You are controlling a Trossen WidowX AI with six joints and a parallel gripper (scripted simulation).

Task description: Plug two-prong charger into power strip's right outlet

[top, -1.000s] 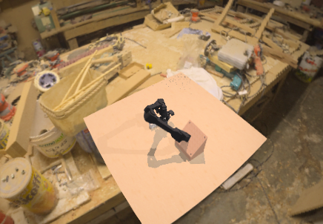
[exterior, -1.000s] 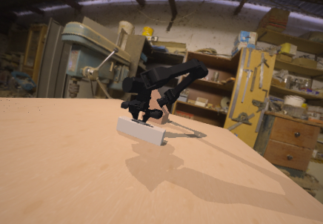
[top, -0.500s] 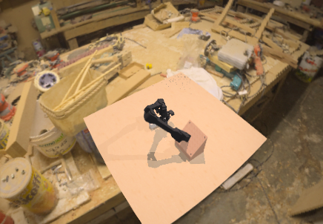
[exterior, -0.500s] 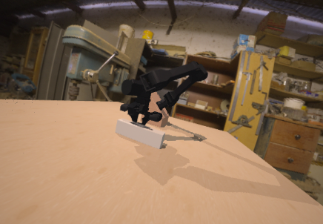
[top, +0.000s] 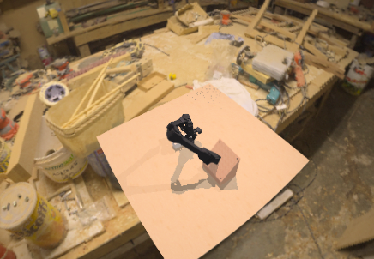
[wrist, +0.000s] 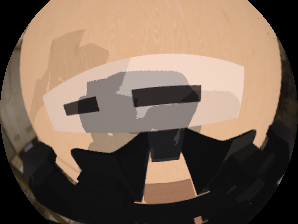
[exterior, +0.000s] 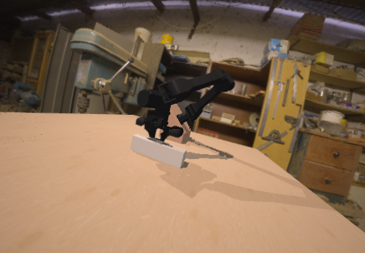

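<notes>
The two-prong charger lies 20 mm ahead of my gripper tip and 10 mm above it.
</notes>
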